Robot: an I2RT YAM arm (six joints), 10 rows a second.
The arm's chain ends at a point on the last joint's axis. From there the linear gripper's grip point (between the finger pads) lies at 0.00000 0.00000 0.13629 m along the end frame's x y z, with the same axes.
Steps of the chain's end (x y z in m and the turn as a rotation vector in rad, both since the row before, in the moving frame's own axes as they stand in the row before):
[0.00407, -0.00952, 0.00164, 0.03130, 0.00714, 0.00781]
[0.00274, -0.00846, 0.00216, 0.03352, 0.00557, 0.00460]
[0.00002, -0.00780, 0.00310, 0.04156, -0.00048, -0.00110]
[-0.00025, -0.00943, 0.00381, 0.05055, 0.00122, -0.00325]
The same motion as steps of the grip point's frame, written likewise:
[0.00506, -0.01378, 0.00157, 0.03130, 0.00714, 0.00781]
[0.00351, -0.01303, 0.00208, 0.03352, 0.00557, 0.00460]
[-0.00005, -0.01346, 0.00298, 0.04156, -0.00048, -0.00110]
[-0.00009, -0.01632, 0.00364, 0.05055, 0.00122, -0.00325]

